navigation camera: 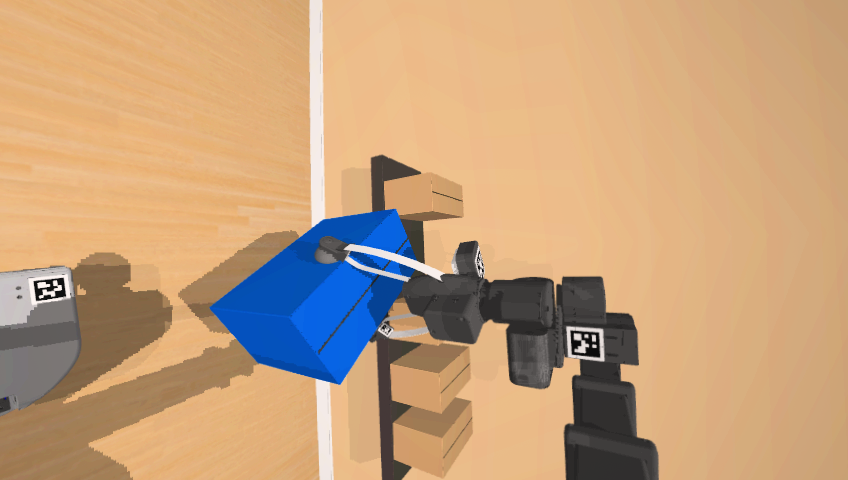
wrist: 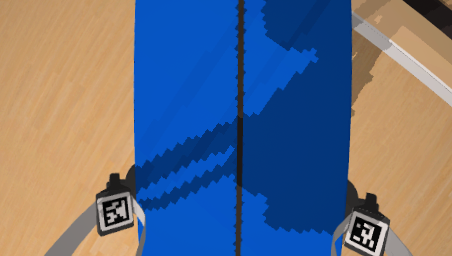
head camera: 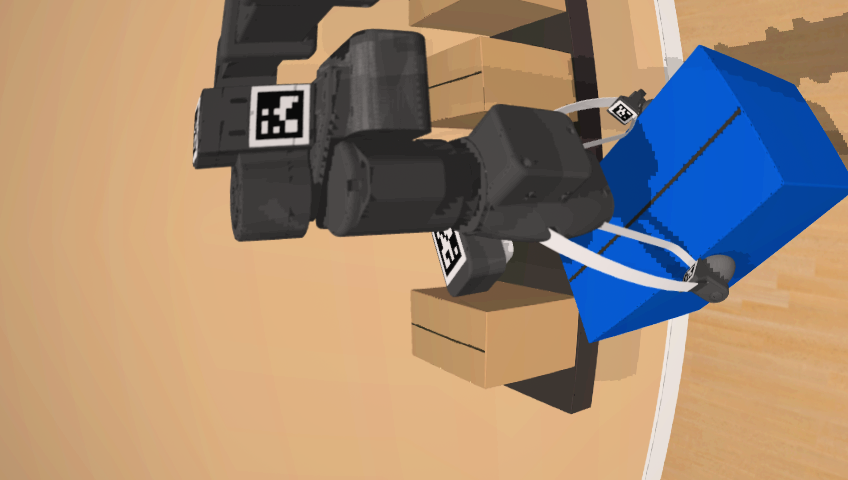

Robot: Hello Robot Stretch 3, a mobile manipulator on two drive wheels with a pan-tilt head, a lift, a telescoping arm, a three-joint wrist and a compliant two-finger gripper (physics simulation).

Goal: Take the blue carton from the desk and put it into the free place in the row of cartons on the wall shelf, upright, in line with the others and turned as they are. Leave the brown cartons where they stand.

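Places are measured from the robot's base along level axes (x ahead, y left, z up), in centimetres.
Pixels of known places: gripper, fingertip midpoint: (wrist: 239, 188) (head camera: 695, 190).
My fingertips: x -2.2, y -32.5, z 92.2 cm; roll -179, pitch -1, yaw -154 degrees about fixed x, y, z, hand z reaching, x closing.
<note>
For each thing: its top centre in the pictures, then the offset to it from my fingertips. Level surfaces: height alone.
- blue carton, middle of its top: (wrist: 240, 180) (head camera: 647, 204) (navigation camera: 373, 284) dx +1.0, dy -1.9, dz +4.8 cm
- end carton, middle of its top: (head camera: 444, 336) (navigation camera: 449, 196) dx +18.8, dy -59.2, dz -7.4 cm
- wooden floor, its level: dz -92.1 cm
My gripper (head camera: 669, 193) (navigation camera: 357, 290) (wrist: 239, 188) is shut on the blue carton (head camera: 714, 166) (navigation camera: 279, 291) (wrist: 190, 100), one finger on each side. The carton is clear of the shelf and turned at an angle to the row. Brown cartons (head camera: 449, 333) (navigation camera: 422, 377) stand in a row on the dark wall shelf (head camera: 586, 380) (navigation camera: 385, 392). In the navigation camera, a gap with dark shelf board lies between the end carton (navigation camera: 410, 196) and the others. The gripper and blue carton partly hide this gap in both upper views. The desk does not show.
The wrist and arm (head camera: 267, 29) (navigation camera: 601, 410) extend beside the row, close in front of the cartons in the picture. The robot's base (navigation camera: 35, 333) stands on the wooden floor (head camera: 773, 356) (navigation camera: 148, 118). A white skirting strip (head camera: 663, 416) (navigation camera: 317, 89) runs between floor and wall.
</note>
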